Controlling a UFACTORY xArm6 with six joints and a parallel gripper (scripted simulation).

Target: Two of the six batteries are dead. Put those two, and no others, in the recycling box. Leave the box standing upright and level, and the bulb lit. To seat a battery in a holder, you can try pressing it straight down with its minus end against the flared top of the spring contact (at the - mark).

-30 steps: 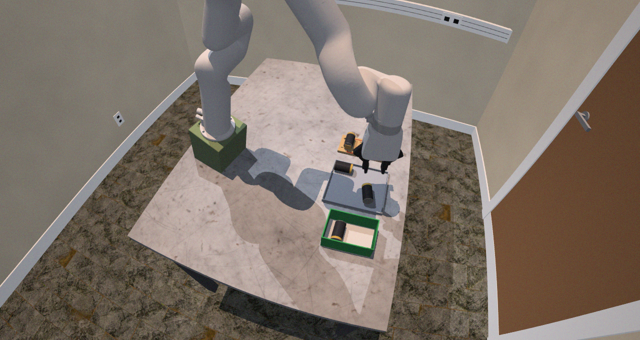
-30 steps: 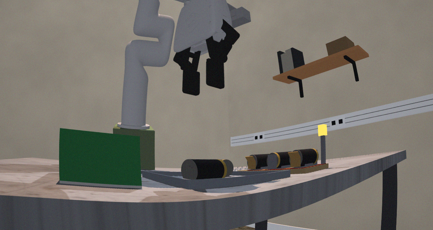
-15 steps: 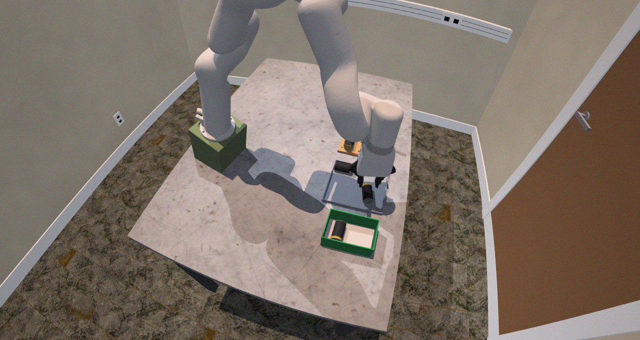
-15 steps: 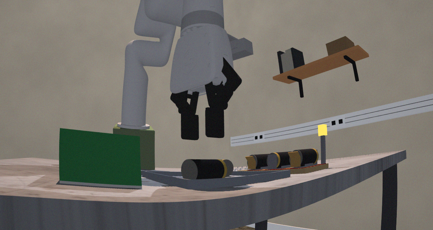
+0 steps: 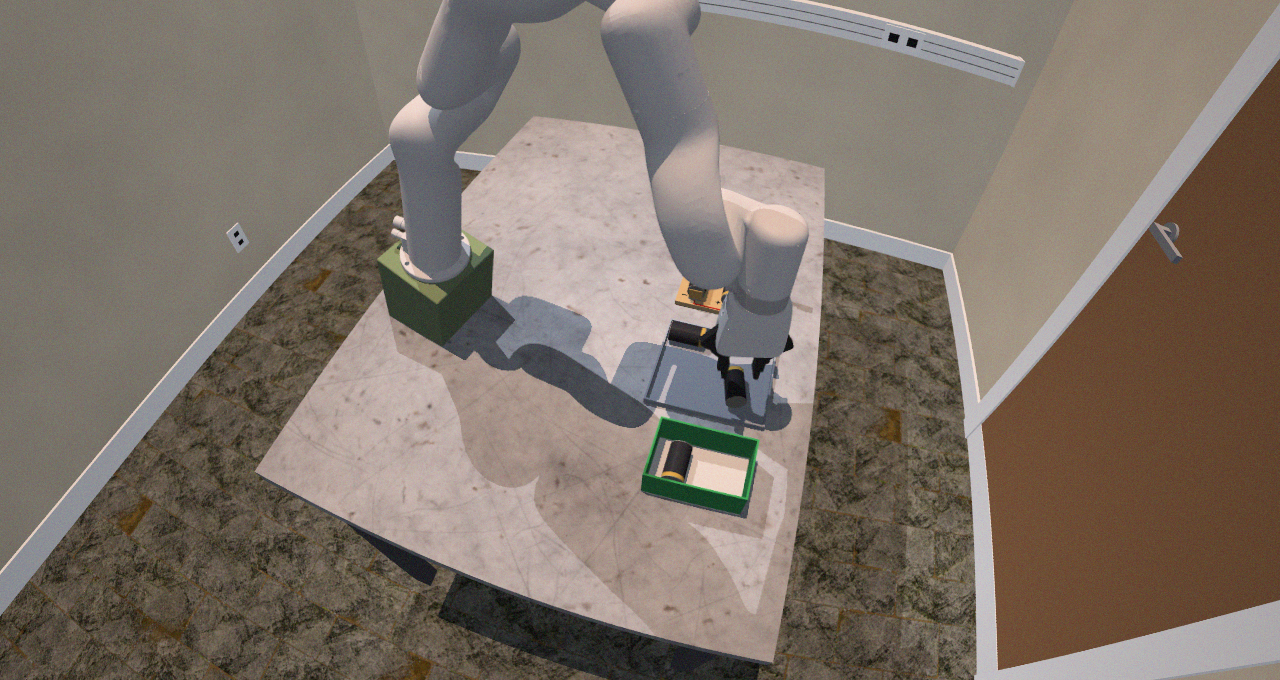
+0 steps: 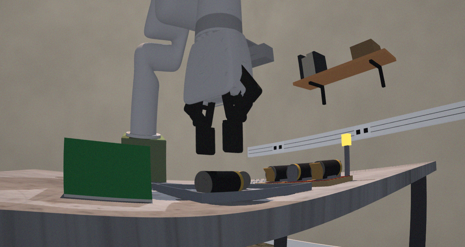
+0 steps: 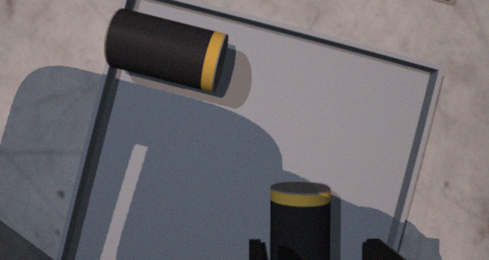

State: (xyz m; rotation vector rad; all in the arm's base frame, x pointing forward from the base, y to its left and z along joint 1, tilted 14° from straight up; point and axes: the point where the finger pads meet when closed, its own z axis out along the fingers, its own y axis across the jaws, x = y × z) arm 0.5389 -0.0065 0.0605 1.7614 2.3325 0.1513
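The grey tray is 8 cm below my hand, 4 cm behind it and 3 cm to the left of it. Also, from my hand: green recycling box 16 cm to the right, 6 cm below, 2 cm behind.
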